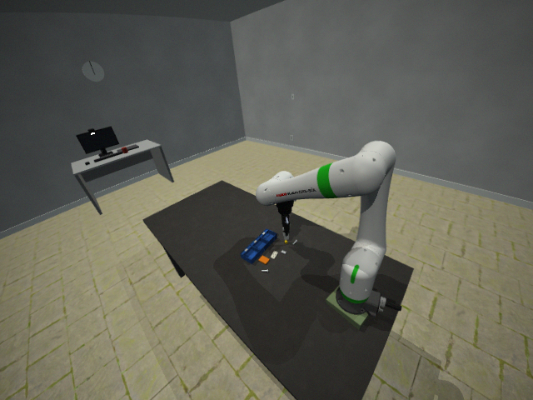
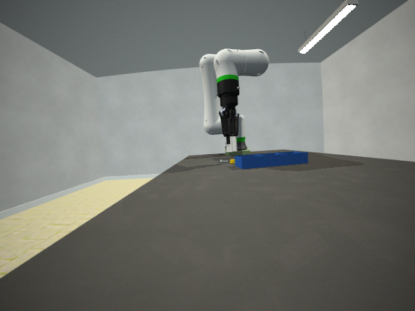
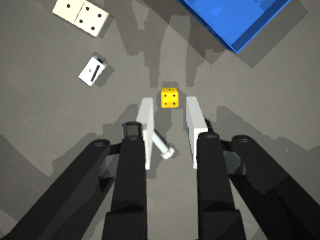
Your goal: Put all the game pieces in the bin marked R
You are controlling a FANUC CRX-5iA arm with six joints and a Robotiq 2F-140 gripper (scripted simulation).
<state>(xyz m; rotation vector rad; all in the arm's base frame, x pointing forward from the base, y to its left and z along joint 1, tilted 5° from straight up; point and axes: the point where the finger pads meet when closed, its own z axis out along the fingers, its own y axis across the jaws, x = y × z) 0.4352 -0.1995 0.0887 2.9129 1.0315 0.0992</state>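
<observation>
The yellow die lies 8 cm below my hand. The rest, counted from my hand: white domino (12 cm to the left, 8 cm below, 2 cm ahead); pale grey piece (8 cm to the left, 8 cm below, 2 cm behind); blue bin (13 cm ahead, 10 cm to the left, 6 cm below).
</observation>
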